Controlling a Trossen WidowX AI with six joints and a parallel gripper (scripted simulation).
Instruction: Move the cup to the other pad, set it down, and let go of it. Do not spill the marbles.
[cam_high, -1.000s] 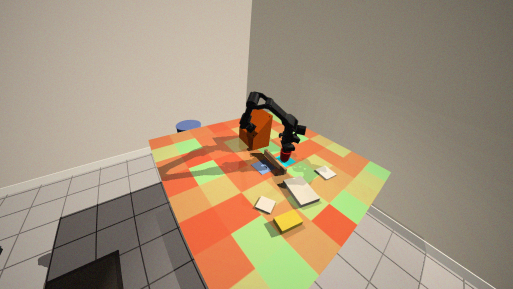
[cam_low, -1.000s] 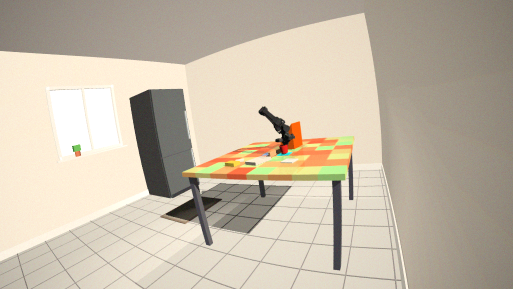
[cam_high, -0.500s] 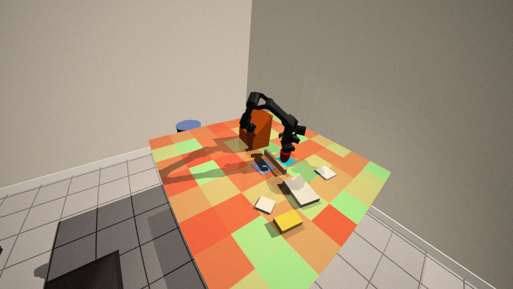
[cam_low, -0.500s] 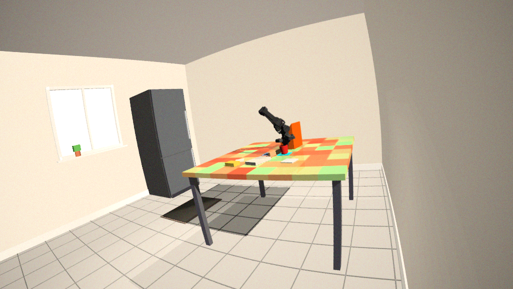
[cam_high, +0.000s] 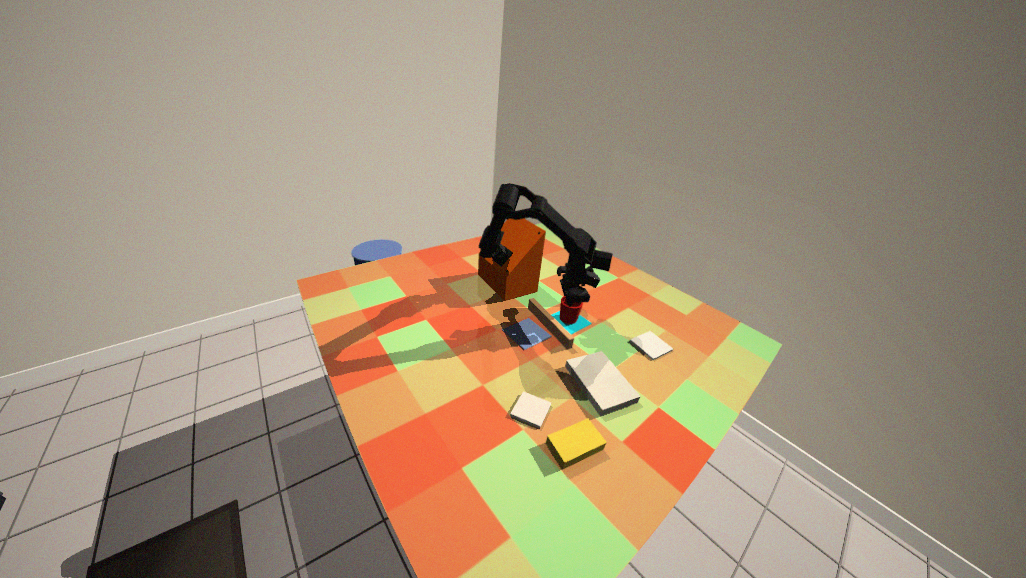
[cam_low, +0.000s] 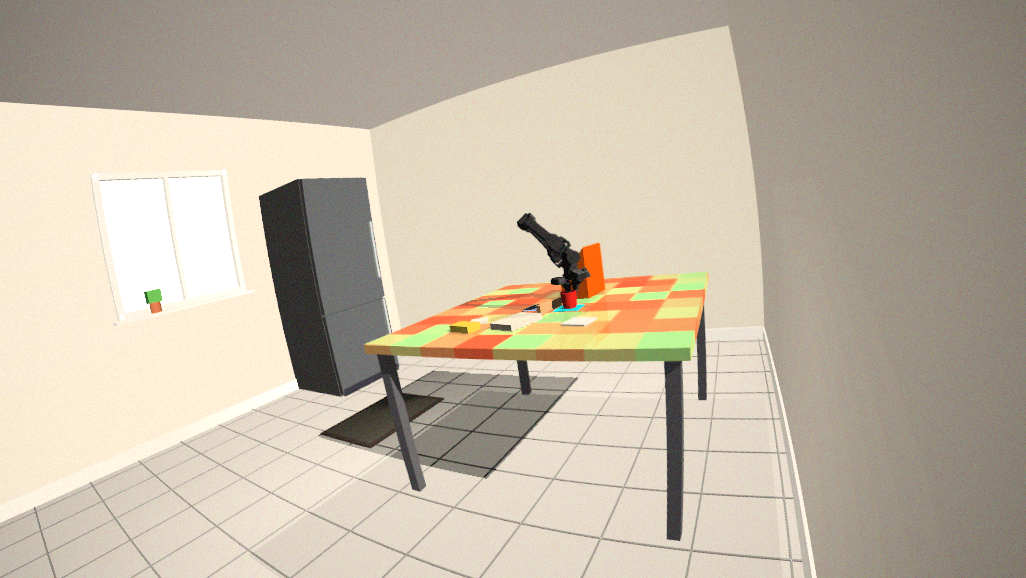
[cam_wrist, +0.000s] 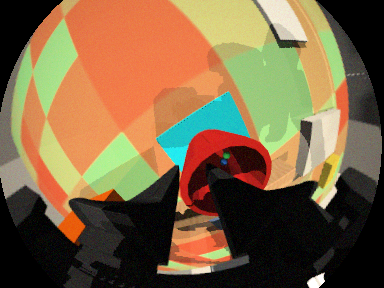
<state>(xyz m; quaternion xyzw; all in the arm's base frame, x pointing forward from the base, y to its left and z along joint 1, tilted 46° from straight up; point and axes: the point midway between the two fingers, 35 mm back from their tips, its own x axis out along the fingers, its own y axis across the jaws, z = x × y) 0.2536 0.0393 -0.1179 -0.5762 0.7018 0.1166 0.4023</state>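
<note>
The red cup is 2 cm ahead of my gripper tip, 1 cm to the right of it and 1 cm below it. The rest, counted from my gripper tip: low wooden bar (9 cm to the right, 3 cm below, 2 cm ahead); then cyan pad (5 cm below, 3 cm ahead, 1 cm to the right); then blue-grey pad (18 cm to the right, 5 cm below, 2 cm ahead).
</note>
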